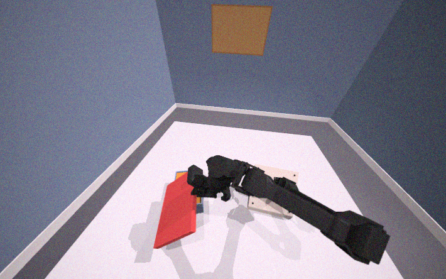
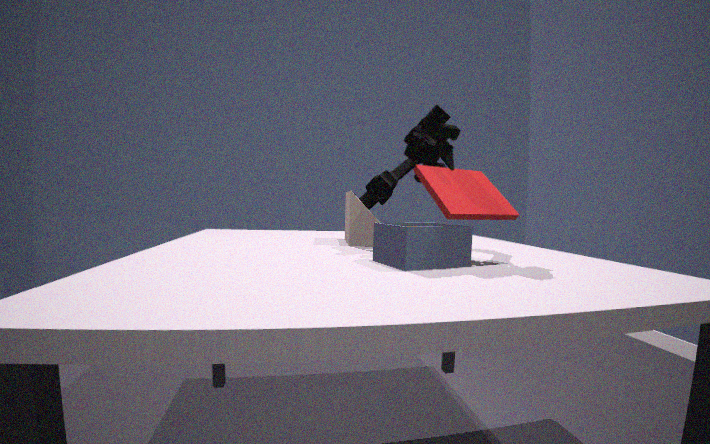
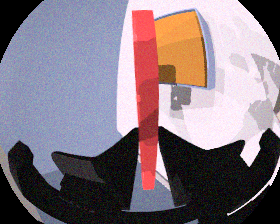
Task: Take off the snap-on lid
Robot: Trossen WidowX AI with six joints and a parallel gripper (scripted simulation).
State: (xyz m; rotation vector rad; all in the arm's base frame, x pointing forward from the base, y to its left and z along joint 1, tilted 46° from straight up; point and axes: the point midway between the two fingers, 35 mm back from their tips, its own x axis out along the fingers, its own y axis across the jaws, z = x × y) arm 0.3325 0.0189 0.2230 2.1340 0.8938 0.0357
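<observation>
Right now my gripper tip is 6 cm short of the red lid, 2 cm to the right of it and 5 cm above it. Round my gripper tip: storage box (8 cm ahead, 11 cm to the right, 19 cm below).
</observation>
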